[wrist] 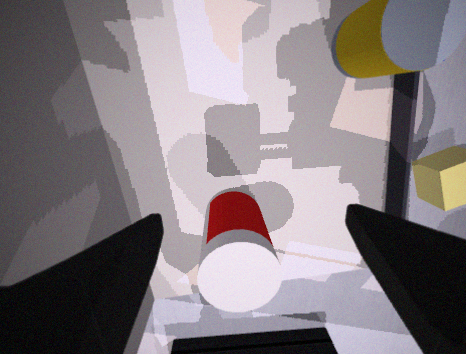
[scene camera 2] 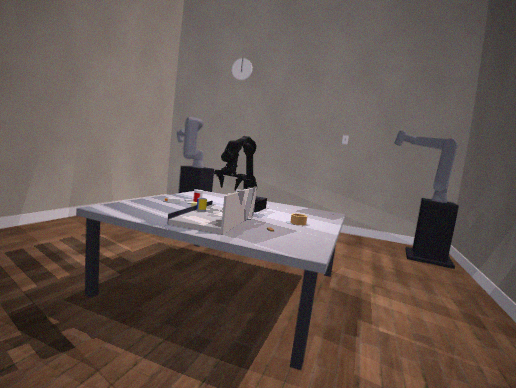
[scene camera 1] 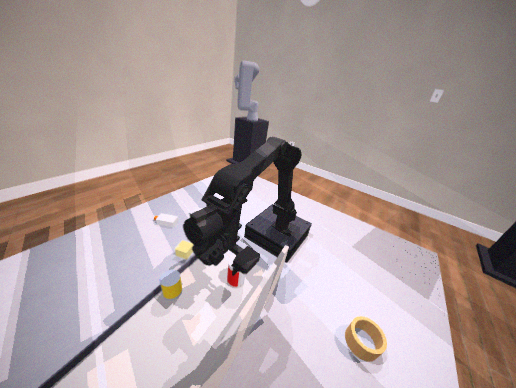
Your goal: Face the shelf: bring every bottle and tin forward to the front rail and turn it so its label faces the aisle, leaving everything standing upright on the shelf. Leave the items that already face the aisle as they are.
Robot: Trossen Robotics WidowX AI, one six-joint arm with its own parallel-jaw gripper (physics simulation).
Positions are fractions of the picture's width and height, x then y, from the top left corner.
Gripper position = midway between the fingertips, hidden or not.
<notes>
My gripper (scene camera 1: 0.43, 0.68) is open, with nothing in its grasp. On the table rests a yellow block (wrist: 0.93, 0.49). I also see a dark front rail (wrist: 0.87, 0.26) and a white back panel (scene camera 1: 0.43, 0.92).
My gripper also shows in the wrist view (wrist: 0.54, 0.61). The white back panel is seen too in scene camera 2 (scene camera 2: 0.46, 0.53).
</notes>
